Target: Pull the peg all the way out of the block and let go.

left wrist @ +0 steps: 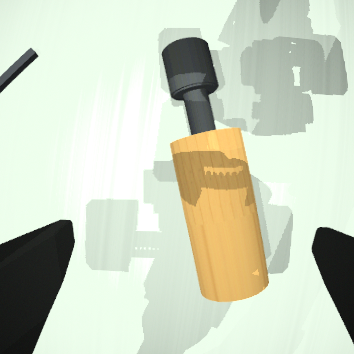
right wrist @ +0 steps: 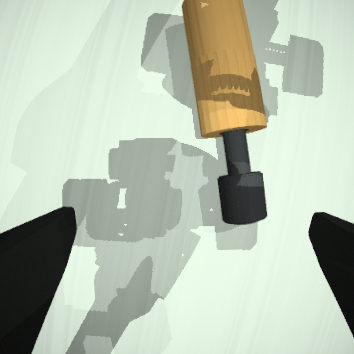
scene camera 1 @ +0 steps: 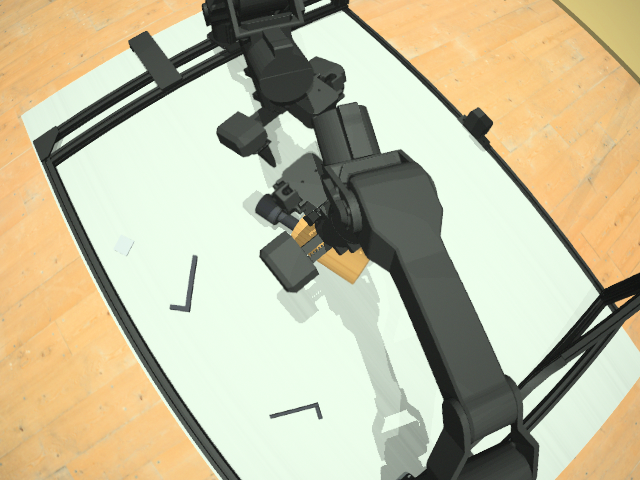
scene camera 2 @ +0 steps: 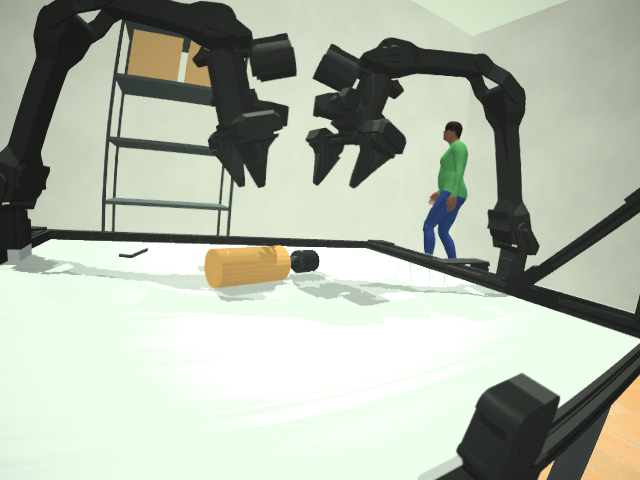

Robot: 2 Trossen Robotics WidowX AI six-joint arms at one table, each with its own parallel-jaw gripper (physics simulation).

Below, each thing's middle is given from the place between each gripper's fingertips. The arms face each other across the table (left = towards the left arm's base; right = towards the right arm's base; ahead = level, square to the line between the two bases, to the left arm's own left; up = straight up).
I see the dark peg (scene camera 1: 266, 208) 130 mm below my right hand, 60 mm to the left of it and 30 mm ahead of it. From my right hand the other things lie so: wooden block (scene camera 2: 224, 267) (130 mm below, 120 mm to the left, 20 mm behind).
The wooden block is 120 mm below my left hand, 30 mm behind it and 10 mm to the right of it. The rest, counted from my left hand: dark peg (120 mm below, 70 mm to the right, 10 mm ahead).
